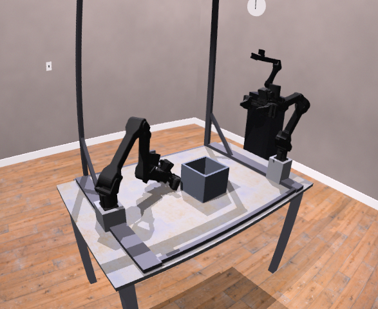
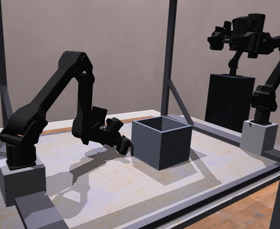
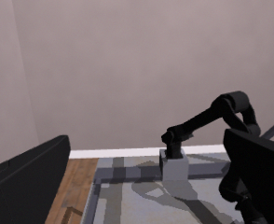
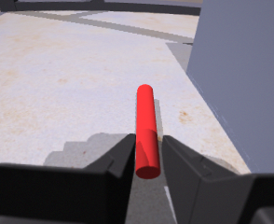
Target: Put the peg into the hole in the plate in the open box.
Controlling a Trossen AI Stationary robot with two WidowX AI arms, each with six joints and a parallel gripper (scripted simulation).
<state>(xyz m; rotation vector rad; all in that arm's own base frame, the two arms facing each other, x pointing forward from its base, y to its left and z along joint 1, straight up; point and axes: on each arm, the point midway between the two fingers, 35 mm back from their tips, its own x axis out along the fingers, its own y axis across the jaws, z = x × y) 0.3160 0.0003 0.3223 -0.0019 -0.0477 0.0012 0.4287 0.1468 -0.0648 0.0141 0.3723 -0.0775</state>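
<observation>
Right now my right hand is 5 cm to the right of the red peg and 2 cm above it. Also, from my right hand: plate 13 cm ahead, 9 cm to the left, 2 cm above.
</observation>
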